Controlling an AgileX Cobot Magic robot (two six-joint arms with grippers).
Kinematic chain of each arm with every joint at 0, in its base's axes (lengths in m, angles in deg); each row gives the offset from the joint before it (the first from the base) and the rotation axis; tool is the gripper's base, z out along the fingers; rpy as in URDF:
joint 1: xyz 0 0 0.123 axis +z
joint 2: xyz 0 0 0 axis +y
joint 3: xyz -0.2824 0 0.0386 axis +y
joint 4: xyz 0.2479 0 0.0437 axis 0.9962 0 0.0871
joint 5: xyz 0 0 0 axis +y
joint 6: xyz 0.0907 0 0.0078 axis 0.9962 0 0.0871
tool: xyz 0 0 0 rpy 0 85 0
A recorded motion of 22 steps. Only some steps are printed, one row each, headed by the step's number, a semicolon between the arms.
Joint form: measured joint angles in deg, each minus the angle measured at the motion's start. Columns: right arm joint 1, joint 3, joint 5, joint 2, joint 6, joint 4; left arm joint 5, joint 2, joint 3, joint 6, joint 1, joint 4.
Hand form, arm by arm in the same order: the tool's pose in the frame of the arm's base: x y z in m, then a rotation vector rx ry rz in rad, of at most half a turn. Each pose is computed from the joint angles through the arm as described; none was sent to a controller.
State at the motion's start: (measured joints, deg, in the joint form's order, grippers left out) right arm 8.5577 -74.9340 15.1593 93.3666 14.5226 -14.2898; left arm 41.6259 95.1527 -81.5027 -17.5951 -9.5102 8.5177
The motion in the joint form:
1: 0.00 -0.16 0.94 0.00 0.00 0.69; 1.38 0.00 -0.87 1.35 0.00 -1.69
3: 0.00 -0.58 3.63 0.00 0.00 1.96; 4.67 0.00 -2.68 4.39 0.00 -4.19
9: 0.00 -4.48 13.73 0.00 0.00 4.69; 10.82 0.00 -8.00 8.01 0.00 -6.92
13: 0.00 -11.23 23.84 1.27 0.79 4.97; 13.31 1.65 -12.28 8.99 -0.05 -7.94
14: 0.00 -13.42 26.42 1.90 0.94 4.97; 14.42 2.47 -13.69 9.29 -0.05 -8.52
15: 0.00 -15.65 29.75 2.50 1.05 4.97; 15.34 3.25 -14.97 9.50 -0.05 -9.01
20: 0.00 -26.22 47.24 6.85 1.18 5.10; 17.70 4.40 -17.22 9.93 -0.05 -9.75
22: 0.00 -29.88 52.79 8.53 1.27 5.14; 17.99 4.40 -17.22 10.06 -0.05 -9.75
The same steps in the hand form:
1: 0.3803 0.0512 0.3223 -0.0890 2.0731 0.0391; 0.3688 -0.0543 0.3184 -0.0727 2.4495 -0.0602
3: 0.3787 0.0506 0.3210 -0.0647 2.1139 0.0457; 0.3668 -0.0564 0.3246 -0.0384 2.4811 -0.0788
9: 0.3750 0.0490 0.3299 -0.0035 2.2233 0.0509; 0.3646 -0.0590 0.3470 0.0104 2.5000 -0.1041
13: 0.3772 0.0474 0.3472 0.0419 2.3007 0.0312; 0.3713 -0.0618 0.3567 0.0246 2.4989 -0.1196
14: 0.3789 0.0471 0.3523 0.0523 2.3174 0.0252; 0.3741 -0.0630 0.3577 0.0275 2.5087 -0.1286
15: 0.3795 0.0466 0.3568 0.0639 2.3456 0.0155; 0.3768 -0.0641 0.3584 0.0292 2.5166 -0.1367
20: 0.3829 0.0446 0.3669 0.1181 2.5339 -0.0439; 0.3797 -0.0657 0.3604 0.0354 2.5393 -0.1469
22: 0.3842 0.0442 0.3698 0.1374 2.5933 -0.0621; 0.3793 -0.0656 0.3601 0.0385 2.5443 -0.1452

